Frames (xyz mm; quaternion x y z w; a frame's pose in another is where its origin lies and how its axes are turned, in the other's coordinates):
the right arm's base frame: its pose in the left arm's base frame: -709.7 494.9 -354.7 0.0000 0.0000 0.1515 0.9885
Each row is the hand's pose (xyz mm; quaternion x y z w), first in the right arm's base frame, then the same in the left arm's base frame.
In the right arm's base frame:
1: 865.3 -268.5 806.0 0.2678 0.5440 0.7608 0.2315
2: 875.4 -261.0 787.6 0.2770 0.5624 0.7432 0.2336
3: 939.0 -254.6 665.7 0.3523 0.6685 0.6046 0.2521
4: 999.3 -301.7 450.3 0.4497 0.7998 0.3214 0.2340
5: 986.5 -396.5 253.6 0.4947 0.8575 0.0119 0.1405
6: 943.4 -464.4 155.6 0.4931 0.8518 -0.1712 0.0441
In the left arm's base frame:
1: 196.3 497.9 451.3 0.1823 0.5783 0.7871 0.1136
2: 203.7 508.1 432.9 0.1886 0.5979 0.7700 0.1183
3: 262.4 533.2 311.0 0.2469 0.7141 0.6358 0.1576
4: 334.1 506.3 95.6 0.3234 0.8587 0.3531 0.1826
5: 350.3 412.0 -101.1 0.3591 0.9226 0.0330 0.1371
6: 329.5 334.4 -199.1 0.3584 0.9167 -0.1625 0.0695

